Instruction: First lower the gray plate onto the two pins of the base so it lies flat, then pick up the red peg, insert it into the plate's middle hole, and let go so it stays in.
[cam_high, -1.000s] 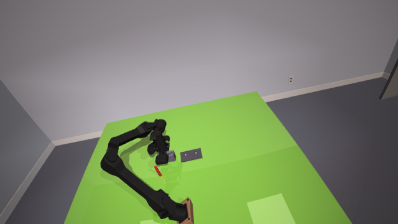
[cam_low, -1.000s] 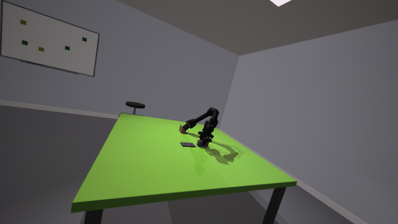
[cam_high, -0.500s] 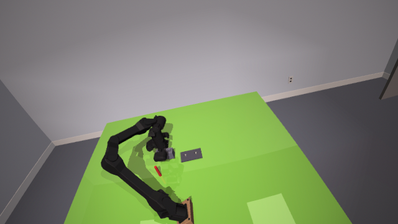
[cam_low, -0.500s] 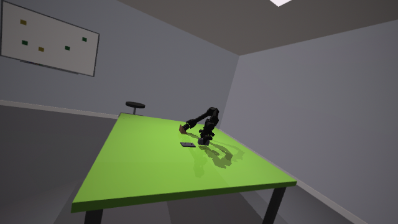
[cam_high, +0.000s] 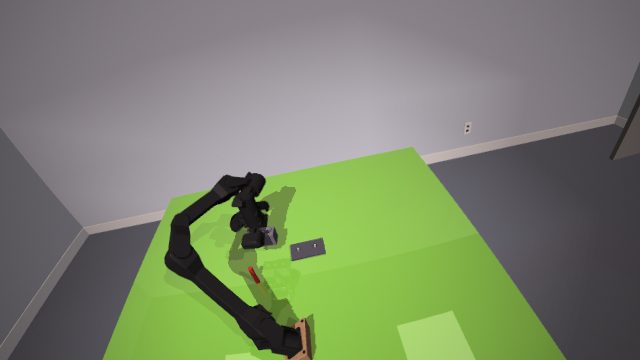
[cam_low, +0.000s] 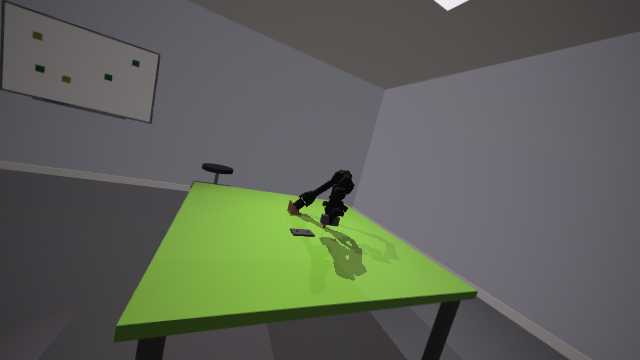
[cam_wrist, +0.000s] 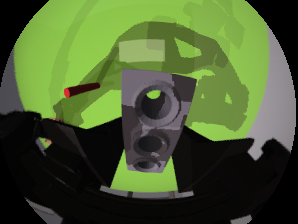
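Now: gripper tip 2 cm past the base, 14 cm to the left of it and 7 cm above it. The rest, counted from my gripper tip: gray plate 3 cm above; then red peg 11 cm behind, 5 cm to the left, 4 cm below.
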